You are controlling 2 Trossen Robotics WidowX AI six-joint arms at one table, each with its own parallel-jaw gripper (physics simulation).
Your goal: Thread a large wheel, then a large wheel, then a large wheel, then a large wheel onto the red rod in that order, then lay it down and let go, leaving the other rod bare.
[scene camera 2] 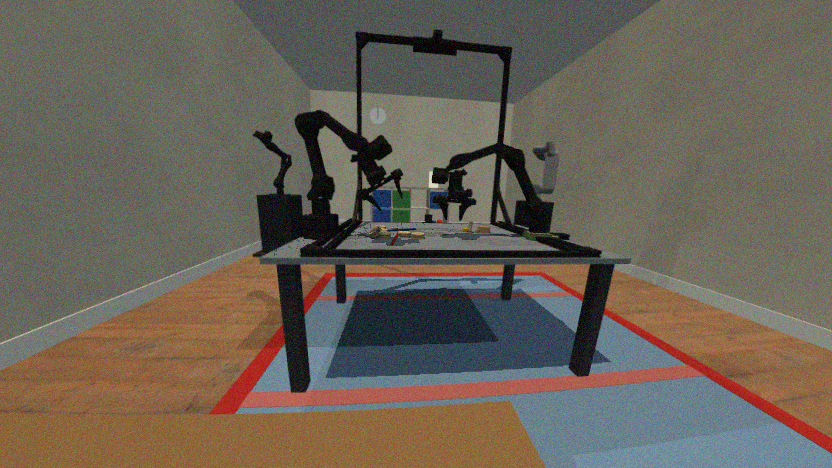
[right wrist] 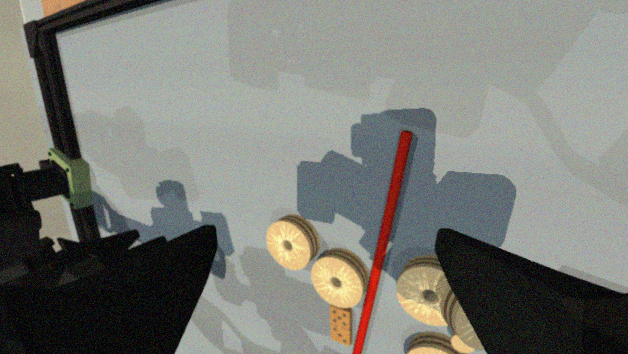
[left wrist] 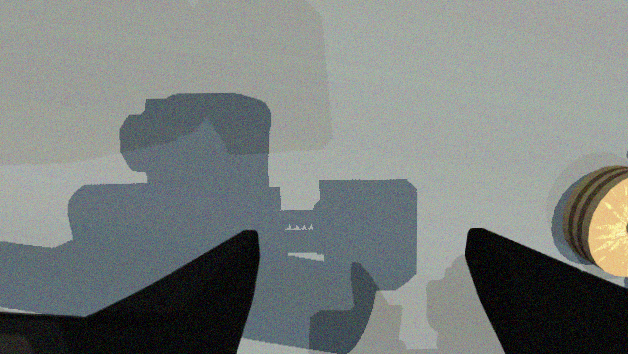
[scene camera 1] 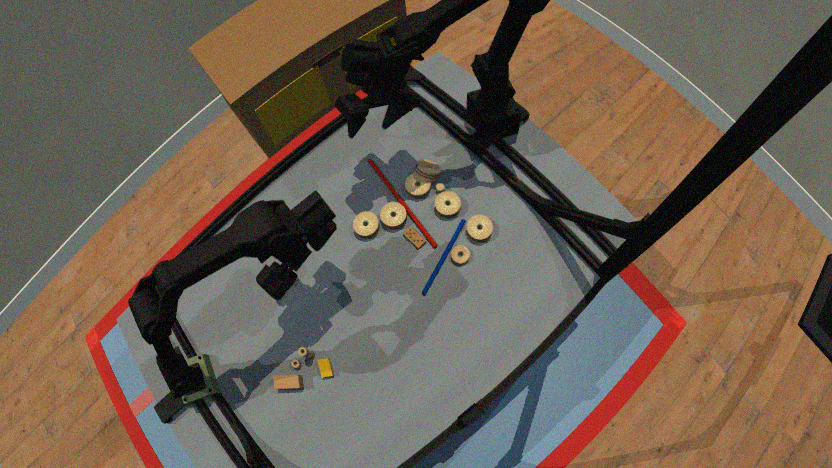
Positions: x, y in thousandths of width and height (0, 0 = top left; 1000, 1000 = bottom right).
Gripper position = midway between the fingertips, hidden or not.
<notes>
My left gripper (scene camera 1: 367, 561) is open, holding nothing. Also in view: a red rod (right wrist: 647, 386). My right gripper (scene camera 1: 442, 283) is open, with nothing in its grasp.
My left gripper is seen too in scene camera 2 (scene camera 2: 545, 471), in the right wrist view (right wrist: 241, 668) and in the left wrist view (left wrist: 577, 688). My right gripper also shows in scene camera 2 (scene camera 2: 471, 437) and in the right wrist view (right wrist: 523, 671). The left wrist view misses the red rod: it is out of frame.
</notes>
